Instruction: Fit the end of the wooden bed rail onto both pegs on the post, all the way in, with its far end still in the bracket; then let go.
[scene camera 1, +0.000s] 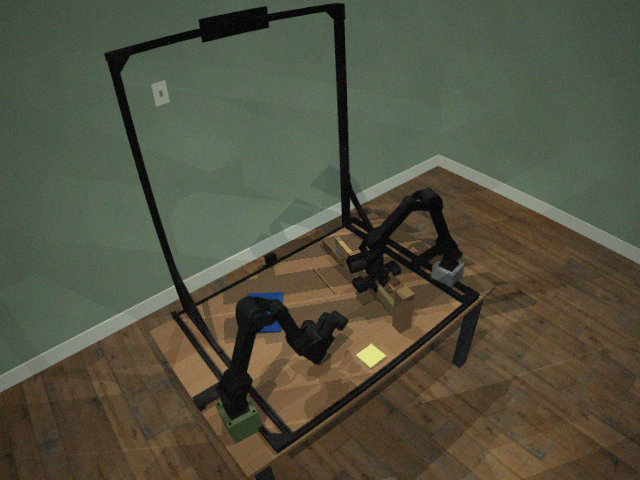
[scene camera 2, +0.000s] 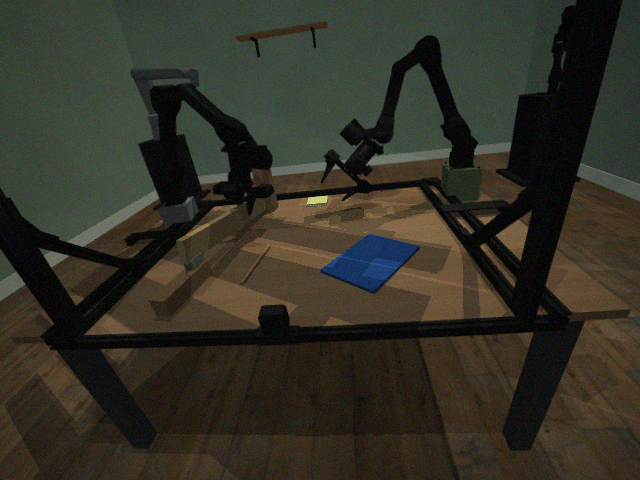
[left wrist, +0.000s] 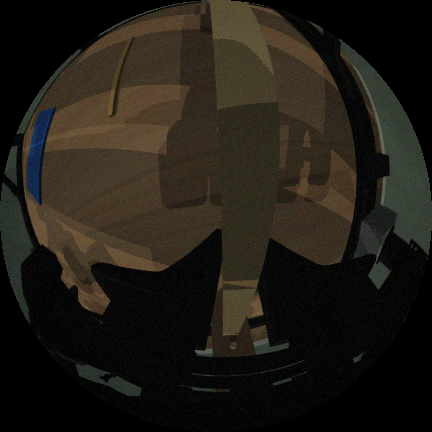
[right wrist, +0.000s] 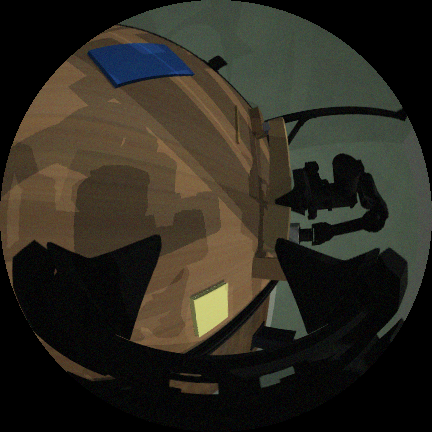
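Seen in the pictures: left gripper, fingertip midpoint: (scene camera 1: 377, 291) (scene camera 2: 246, 214) (left wrist: 235, 234) (right wrist: 276, 202); right gripper, fingertip midpoint: (scene camera 1: 333, 333) (scene camera 2: 331, 191) (right wrist: 219, 243); left arm's base, link origin: (scene camera 1: 448, 264) (scene camera 2: 176, 202) (left wrist: 385, 244) (right wrist: 298, 234); right arm's base, link origin: (scene camera 1: 235, 407) (scene camera 2: 461, 165).
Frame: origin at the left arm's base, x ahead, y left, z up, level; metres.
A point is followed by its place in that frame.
Note:
The wooden rail (scene camera 1: 343, 249) @(x 0.211, y -0.387, z 0.022 m) (scene camera 2: 222, 226) @(x 0.238, y -0.305, z 0.001 m) (left wrist: 248, 175) (right wrist: 280, 165) @(x 0.255, y -0.256, z -0.005 m) runs from the low block with the grey bracket (scene camera 2: 194, 260) (right wrist: 266, 128) toward the upright wooden post (scene camera 1: 404, 310) @(x 0.357, y 0.017, z 0.038 m) (scene camera 2: 262, 179) @(x 0.334, y -0.028, z 0.043 m) (right wrist: 265, 268) @(x 0.358, y -0.010, z -0.046 m). Its far end is at the bracket. In the left wrist view the rail's near end is close to the post (left wrist: 220, 346) @(x 0.340, y -0.030, z 0.008 m), and a small round peg (left wrist: 233, 345) @(x 0.322, y -0.037, z 0.011 m) shows beside it; the other peg is hidden. My left gripper (scene camera 1: 381, 281) @(x 0.279, y -0.156, z -0.031 m) (scene camera 2: 251, 204) @(x 0.279, y -0.156, z -0.031 m) (left wrist: 235, 234) @(x 0.279, y -0.156, z -0.031 m) is shut on the rail near the post. My right gripper (scene camera 2: 334, 190) @(x 0.564, y -0.134, z -0.004 m) (right wrist: 219, 243) @(x 0.564, y -0.134, z -0.004 m) is open and empty, away from the rail.
A yellow pad (scene camera 1: 371, 355) @(x 0.518, y -0.002, z -0.072 m) (scene camera 2: 316, 200) @(x 0.515, y -0.008, z -0.072 m) (right wrist: 211, 309) @(x 0.523, y -0.009, z -0.072 m) lies near the post. A blue panel (scene camera 2: 370, 262) @(x 0.607, y -0.482, z -0.074 m) (left wrist: 40, 156) @(x 0.562, y -0.411, z -0.074 m) (right wrist: 140, 64) @(x 0.618, y -0.411, z -0.074 m) and a thin wooden stick (scene camera 1: 324, 281) @(x 0.330, y -0.392, z -0.076 m) (scene camera 2: 255, 264) @(x 0.324, y -0.406, z -0.076 m) (left wrist: 120, 77) @(x 0.330, y -0.369, z -0.079 m) lie on the table. A black frame (scene camera 1: 341, 129) @(x -0.022, y -0.577, z 0.430 m) stands around the table.

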